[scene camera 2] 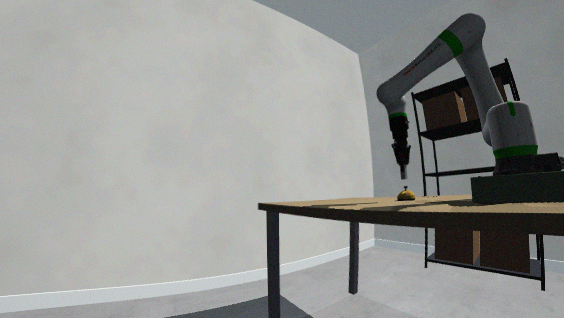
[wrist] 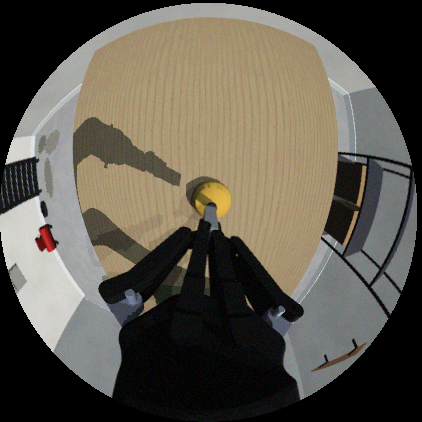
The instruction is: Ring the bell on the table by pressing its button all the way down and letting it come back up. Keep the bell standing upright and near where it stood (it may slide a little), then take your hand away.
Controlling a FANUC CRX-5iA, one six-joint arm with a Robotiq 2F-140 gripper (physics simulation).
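Observation:
A yellow dome bell stands upright on the wooden table. Its small dark button sticks up from the top, partly covered by the fingertips in the wrist view. My gripper is shut with nothing between its fingers and points down. In the scene view its tips are a short gap above the button, nearly straight over it and not touching it.
A green base block carries the arm on the right part of the table. Behind it stands a black shelf rack with brown boxes. Shadows of the arm lie across the table top.

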